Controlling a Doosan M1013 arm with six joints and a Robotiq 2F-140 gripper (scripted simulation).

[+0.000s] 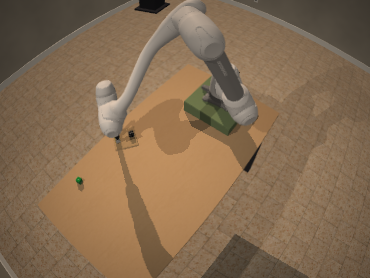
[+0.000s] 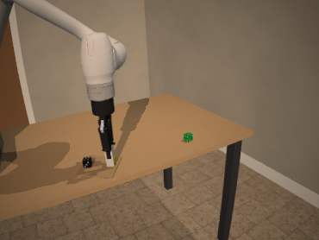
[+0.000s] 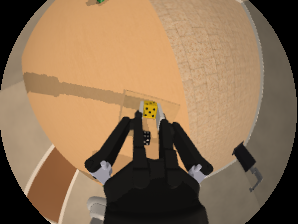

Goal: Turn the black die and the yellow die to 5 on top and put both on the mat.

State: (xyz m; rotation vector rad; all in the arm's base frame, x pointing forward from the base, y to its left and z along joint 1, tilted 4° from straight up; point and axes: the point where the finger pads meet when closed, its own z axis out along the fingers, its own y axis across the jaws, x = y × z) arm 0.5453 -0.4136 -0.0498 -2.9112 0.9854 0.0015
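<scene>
Right now the yellow die is 20 mm below my hand. Also, from my hand: black die (70 mm behind, 60 mm to the left, 20 mm below); then mat (40 mm below, 40 mm behind, 30 mm to the left); then green die (350 mm ahead, 50 mm to the right, 30 mm below).
</scene>
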